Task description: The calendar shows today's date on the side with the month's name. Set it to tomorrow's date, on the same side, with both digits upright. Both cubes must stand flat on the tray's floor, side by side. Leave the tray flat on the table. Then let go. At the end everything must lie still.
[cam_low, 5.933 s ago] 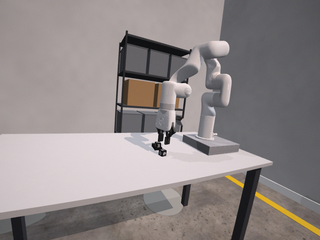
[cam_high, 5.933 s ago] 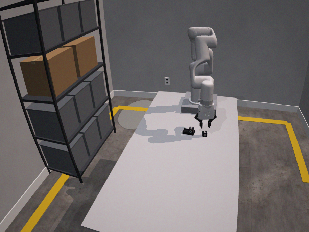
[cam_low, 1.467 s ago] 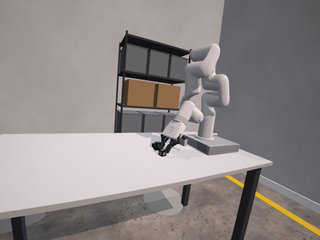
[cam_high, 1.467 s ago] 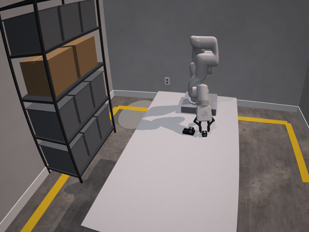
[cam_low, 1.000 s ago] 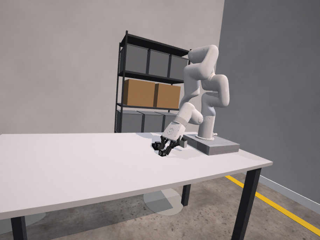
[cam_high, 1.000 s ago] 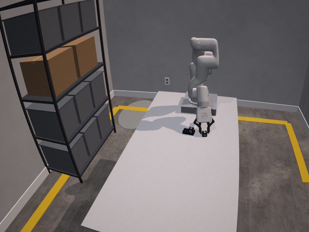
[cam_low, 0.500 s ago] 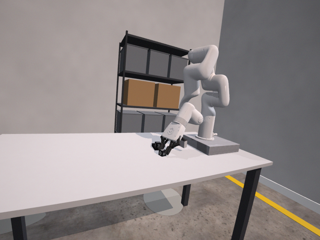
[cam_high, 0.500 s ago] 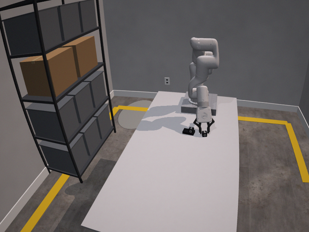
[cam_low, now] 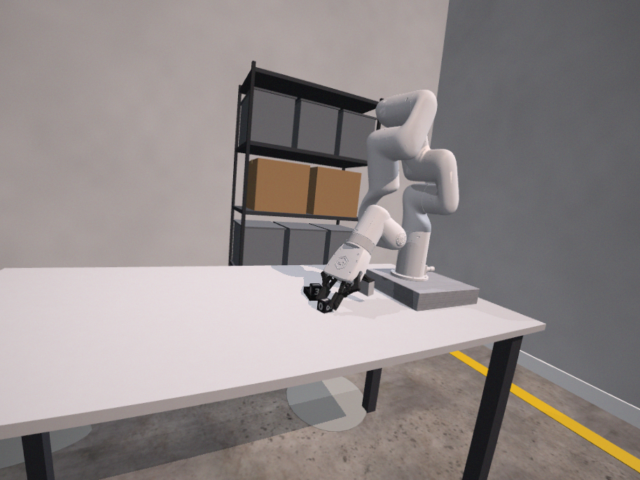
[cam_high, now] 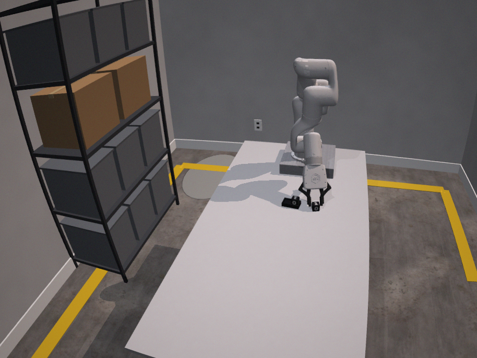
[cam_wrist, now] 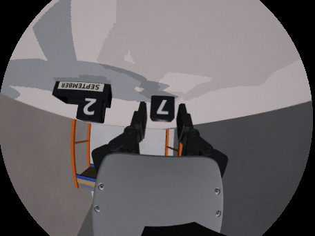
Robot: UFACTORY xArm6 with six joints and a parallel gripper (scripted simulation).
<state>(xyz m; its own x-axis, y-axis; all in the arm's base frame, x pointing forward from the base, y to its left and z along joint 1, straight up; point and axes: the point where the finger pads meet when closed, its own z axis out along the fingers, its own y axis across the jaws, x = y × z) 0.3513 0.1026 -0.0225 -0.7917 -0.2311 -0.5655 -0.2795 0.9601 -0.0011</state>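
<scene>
Right now the black cube is 2 cm below my hand and 1 cm ahead of it.
</scene>
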